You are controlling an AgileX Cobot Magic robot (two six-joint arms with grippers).
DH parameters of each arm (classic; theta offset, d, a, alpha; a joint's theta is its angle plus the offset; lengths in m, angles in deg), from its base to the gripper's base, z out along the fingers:
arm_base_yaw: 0 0.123 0 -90
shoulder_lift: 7.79 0 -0.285 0
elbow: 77.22 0 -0.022 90
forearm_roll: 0 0.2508 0 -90
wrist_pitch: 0 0 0.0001 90
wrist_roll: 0 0.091 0 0
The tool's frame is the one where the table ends.
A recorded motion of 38 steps. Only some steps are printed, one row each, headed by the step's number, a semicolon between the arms.
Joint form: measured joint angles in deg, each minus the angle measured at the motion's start. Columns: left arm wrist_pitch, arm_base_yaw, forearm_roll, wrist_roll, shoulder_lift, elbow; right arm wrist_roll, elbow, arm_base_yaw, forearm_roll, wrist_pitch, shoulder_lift.
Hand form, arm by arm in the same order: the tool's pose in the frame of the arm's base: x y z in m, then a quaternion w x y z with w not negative. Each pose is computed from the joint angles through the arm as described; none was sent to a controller.
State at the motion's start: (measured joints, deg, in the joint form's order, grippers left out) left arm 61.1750 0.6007 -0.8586 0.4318 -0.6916 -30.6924; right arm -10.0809 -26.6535 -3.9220 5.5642 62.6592 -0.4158
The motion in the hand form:
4: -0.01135 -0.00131 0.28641 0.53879 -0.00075 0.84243 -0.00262; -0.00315 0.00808 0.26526 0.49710 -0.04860 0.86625 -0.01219
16: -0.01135 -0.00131 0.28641 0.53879 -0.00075 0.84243 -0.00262; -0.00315 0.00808 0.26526 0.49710 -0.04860 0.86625 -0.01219
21: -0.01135 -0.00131 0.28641 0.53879 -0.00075 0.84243 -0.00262; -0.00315 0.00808 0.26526 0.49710 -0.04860 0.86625 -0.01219
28: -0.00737 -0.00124 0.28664 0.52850 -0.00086 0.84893 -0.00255; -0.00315 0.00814 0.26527 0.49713 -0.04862 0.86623 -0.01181
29: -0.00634 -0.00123 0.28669 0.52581 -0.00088 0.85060 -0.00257; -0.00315 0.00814 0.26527 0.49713 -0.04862 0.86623 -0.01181
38: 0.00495 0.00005 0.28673 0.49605 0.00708 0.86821 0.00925; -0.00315 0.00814 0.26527 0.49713 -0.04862 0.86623 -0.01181
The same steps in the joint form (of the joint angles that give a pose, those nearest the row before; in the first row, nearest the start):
4: 0.00 0.00 0.00 0.00 0.00 0.00; 0.00 0.00 0.00 0.00 0.00 0.00
16: 0.00 0.00 0.00 0.00 0.00 0.00; 0.00 0.00 0.00 0.00 0.00 0.00
21: 0.00 0.00 0.00 0.00 0.00 0.00; 0.00 0.00 0.00 0.00 0.00 0.00
28: 0.00 0.00 0.02 0.00 1.40 0.00; 0.00 0.00 0.00 0.04 0.00 0.00
29: 0.00 0.00 0.02 0.00 1.76 0.00; 0.00 0.00 0.00 0.04 0.00 0.00
38: 0.00 0.00 0.86 1.11 5.71 0.00; 0.00 0.00 0.00 0.04 0.00 0.00

